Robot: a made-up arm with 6 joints. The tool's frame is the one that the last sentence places.
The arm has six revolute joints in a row. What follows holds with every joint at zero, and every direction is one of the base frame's. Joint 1 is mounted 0.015 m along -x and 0.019 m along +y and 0.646 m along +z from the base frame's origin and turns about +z. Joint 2 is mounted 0.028 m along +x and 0.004 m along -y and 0.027 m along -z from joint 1 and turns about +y. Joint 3 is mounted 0.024 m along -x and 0.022 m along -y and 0.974 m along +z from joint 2 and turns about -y. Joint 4 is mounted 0.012 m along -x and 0.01 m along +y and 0.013 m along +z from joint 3 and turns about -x. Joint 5 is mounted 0.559 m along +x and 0.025 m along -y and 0.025 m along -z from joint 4 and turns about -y. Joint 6 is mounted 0.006 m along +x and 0.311 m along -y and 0.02 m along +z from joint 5 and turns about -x. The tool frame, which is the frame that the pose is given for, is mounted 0.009 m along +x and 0.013 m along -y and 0.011 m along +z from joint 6; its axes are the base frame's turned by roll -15.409, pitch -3.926 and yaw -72.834 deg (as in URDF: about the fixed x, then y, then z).
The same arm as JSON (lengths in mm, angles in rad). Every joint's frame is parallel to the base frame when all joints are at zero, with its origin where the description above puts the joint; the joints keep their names.
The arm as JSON. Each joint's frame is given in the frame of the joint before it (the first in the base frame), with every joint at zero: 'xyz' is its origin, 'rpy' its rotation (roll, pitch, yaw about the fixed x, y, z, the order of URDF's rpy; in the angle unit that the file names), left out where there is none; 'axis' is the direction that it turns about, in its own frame. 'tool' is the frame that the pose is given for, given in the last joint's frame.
{
  "units": {
    "length": "mm",
    "angle": "rad"
  },
  "joints": [
    {
      "name": "joint 1",
      "type": "revolute",
      "origin": {
        "xyz": [
          -15.0,
          19.0,
          646.0
        ]
      },
      "axis": "+z"
    },
    {
      "name": "joint 2",
      "type": "revolute",
      "origin": {
        "xyz": [
          28.0,
          -4.0,
          -27.0
        ]
      },
      "axis": "+y"
    },
    {
      "name": "joint 3",
      "type": "revolute",
      "origin": {
        "xyz": [
          -24.0,
          -22.0,
          974.0
        ]
      },
      "axis": "-y"
    },
    {
      "name": "joint 4",
      "type": "revolute",
      "origin": {
        "xyz": [
          -12.0,
          10.0,
          13.0
        ]
      },
      "axis": "-x"
    },
    {
      "name": "joint 5",
      "type": "revolute",
      "origin": {
        "xyz": [
          559.0,
          -25.0,
          -25.0
        ]
      },
      "axis": "-y"
    },
    {
      "name": "joint 6",
      "type": "revolute",
      "origin": {
        "xyz": [
          6.0,
          -311.0,
          20.0
        ]
      },
      "axis": "-x"
    }
  ],
  "tool": {
    "origin": {
      "xyz": [
        9.0,
        -13.0,
        11.0
      ],
      "rpy": [
        -0.2689,
        -0.0685,
        -1.2712
      ]
    }
  }
}

